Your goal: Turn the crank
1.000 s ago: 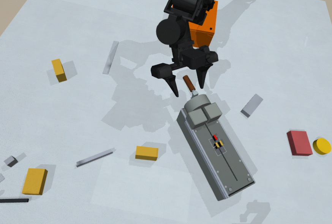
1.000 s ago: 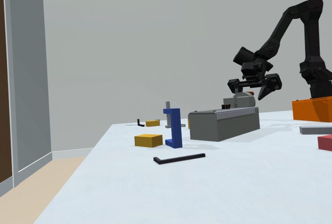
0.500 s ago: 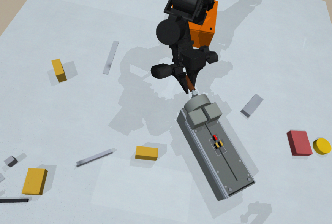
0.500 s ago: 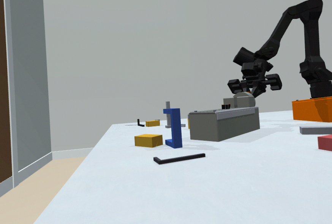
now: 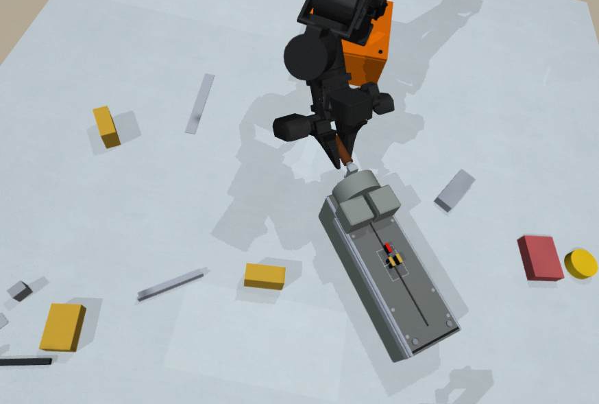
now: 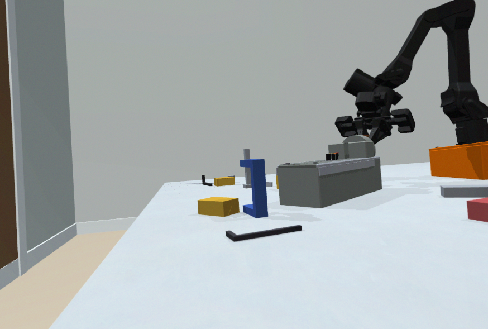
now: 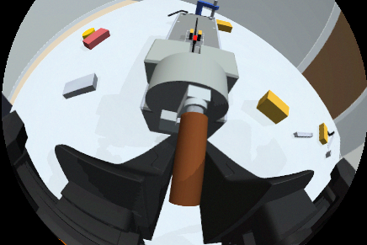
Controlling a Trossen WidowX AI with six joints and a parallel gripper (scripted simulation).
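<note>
Now: the red pointer 10 cm ahead of my gripper tip, 11 cm to the left of it and 1 cm below it. Also, from my gripper tip: brown handle 1 cm behind, 1 cm to the right, 2 cm above; then grey block 10 cm behind, 21 cm to the left, 9 cm below; then blue clamp 28 cm ahead, 26 cm to the left, 4 cm below.
</note>
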